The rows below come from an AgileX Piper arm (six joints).
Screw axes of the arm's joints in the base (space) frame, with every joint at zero. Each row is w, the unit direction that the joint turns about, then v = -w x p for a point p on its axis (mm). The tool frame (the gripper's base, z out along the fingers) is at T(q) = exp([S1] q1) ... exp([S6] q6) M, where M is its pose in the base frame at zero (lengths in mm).
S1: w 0 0 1 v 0.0 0.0 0.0
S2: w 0 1 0 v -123.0 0.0 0.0
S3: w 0 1 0 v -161.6 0.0 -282.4
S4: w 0.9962 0 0.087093 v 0.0 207.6 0.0
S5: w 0 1 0 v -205.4 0.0 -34.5
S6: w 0.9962 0 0.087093 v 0.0 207.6 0.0
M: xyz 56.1 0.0 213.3 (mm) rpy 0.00 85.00 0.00 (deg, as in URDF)
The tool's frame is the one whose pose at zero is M.
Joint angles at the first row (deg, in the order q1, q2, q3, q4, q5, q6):
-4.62 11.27 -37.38 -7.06 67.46 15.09
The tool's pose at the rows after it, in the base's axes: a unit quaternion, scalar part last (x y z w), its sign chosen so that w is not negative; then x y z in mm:
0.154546, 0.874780, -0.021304, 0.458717, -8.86, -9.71, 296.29
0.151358, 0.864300, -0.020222, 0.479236, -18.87, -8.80, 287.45
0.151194, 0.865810, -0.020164, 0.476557, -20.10, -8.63, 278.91
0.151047, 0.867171, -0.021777, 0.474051, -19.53, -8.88, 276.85
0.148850, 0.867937, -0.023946, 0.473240, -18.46, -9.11, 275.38
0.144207, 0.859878, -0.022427, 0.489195, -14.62, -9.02, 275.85
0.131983, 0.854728, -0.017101, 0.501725, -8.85, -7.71, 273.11
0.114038, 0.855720, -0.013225, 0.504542, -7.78, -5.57, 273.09
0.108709, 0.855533, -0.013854, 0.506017, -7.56, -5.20, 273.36
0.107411, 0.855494, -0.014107, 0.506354, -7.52, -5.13, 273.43
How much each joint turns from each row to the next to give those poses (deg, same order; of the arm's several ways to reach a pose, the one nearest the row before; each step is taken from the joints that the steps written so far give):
0.00 -5.40 2.47 0.06 2.31 -0.62
0.00 -4.47 1.64 0.08 0.14 -0.37
0.00 -1.59 1.67 0.06 0.27 -0.06
0.00 -0.11 0.44 -0.14 0.01 -0.05
0.00 0.00 0.41 -0.11 -0.31 -0.27
0.00 0.00 0.69 0.14 -2.79 -0.17
0.00 0.00 1.47 1.07 -3.21 -1.08
0.00 0.00 0.15 1.54 -0.62 -2.22
-0.01 0.00 0.00 0.26 -0.22 -0.67
0.01 0.00 0.00 0.05 -0.05 -0.17

